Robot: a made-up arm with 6 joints. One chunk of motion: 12 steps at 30 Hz.
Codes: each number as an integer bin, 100 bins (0 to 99) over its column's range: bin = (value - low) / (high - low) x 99, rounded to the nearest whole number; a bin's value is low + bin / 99 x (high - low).
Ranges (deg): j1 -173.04..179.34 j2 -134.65..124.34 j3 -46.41..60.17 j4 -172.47..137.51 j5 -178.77..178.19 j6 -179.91..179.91
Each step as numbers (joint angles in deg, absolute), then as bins.
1 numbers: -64.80 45.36 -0.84 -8.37 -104.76 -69.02
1 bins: 30 69 42 52 21 31
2 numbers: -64.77 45.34 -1.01 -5.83 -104.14 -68.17
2 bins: 30 69 42 53 21 31
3 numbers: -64.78 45.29 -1.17 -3.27 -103.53 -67.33
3 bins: 30 69 42 54 21 31
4 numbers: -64.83 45.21 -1.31 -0.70 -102.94 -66.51
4 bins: 30 69 42 55 21 31
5 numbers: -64.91 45.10 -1.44 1.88 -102.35 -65.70
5 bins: 30 69 42 56 21 31
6 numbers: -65.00 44.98 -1.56 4.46 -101.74 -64.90
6 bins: 30 69 42 57 21 32
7 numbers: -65.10 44.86 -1.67 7.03 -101.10 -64.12
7 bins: 30 69 42 57 22 32
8 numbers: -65.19 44.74 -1.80 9.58 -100.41 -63.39
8 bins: 30 69 41 58 22 32
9 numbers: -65.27 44.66 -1.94 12.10 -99.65 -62.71
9 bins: 30 69 41 59 22 32
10 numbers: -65.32 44.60 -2.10 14.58 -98.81 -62.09
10 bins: 30 69 41 60 22 32
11 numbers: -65.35 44.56 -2.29 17.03 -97.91 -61.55
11 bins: 30 69 41 61 22 33
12 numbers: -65.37 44.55 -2.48 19.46 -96.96 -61.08
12 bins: 30 68 41 61 23 33
